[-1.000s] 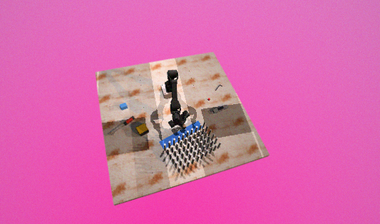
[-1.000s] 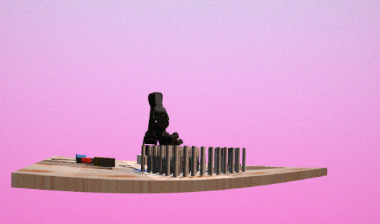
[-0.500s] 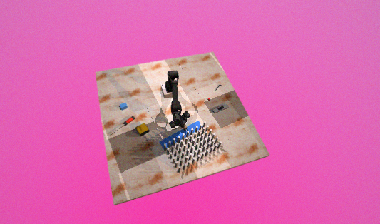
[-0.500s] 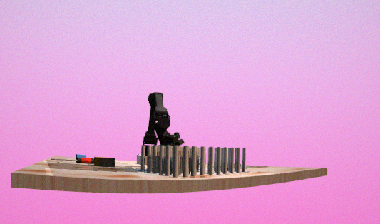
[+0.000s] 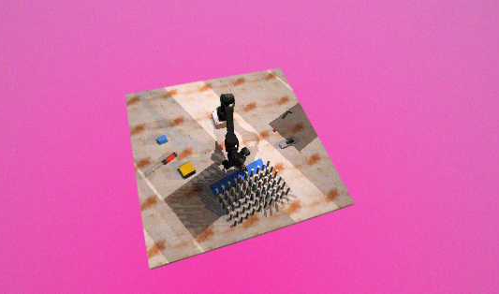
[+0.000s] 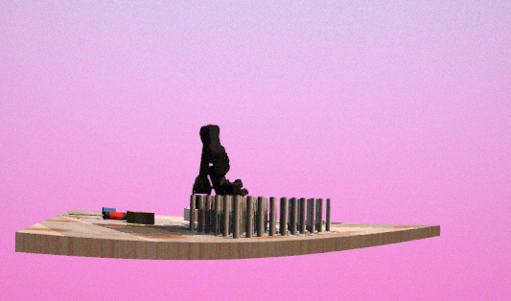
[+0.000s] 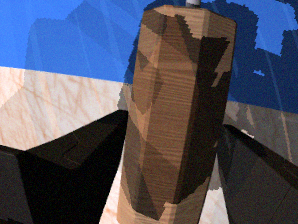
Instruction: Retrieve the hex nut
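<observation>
Right now the blue taped strip is 60 mm ahead of my gripper tip, 30 mm below it and 20 mm to the right of it. Round my gripper tip: red piece (320 mm to the left, 240 mm behind, 20 mm below); yellow block (340 mm to the right, 40 mm behind, 10 mm below); brown-handled tool (100 mm ahead, 30 mm to the left).
</observation>
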